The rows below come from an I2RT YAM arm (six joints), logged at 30 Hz.
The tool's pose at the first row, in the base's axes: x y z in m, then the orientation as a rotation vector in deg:
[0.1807 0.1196 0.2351 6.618 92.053 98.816]
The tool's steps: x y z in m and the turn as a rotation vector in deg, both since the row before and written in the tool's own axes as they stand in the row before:
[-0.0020 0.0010 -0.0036 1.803 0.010 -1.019]
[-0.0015 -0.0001 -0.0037 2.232 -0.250 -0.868]
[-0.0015 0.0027 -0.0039 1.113 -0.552 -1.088]
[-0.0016 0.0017 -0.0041 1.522 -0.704 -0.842]
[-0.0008 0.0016 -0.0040 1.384 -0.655 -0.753]
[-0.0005 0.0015 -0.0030 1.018 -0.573 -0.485]
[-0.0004 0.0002 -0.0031 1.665 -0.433 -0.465]
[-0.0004 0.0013 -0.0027 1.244 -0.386 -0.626]
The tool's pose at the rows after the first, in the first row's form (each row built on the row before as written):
[0.1797 0.1156 0.2361 6.650 93.429 96.621]
[0.1787 0.1117 0.2360 7.230 94.975 94.099]
[0.1763 0.1081 0.2385 7.304 95.283 92.214]
[0.1742 0.1042 0.2402 7.911 95.836 90.130]
[0.1716 0.1009 0.2415 8.479 96.309 88.237]
[0.1694 0.0987 0.2428 9.021 96.584 86.865]
[0.1676 0.0962 0.2429 9.816 97.462 85.015]
[0.1655 0.0943 0.2440 10.208 98.013 83.403]

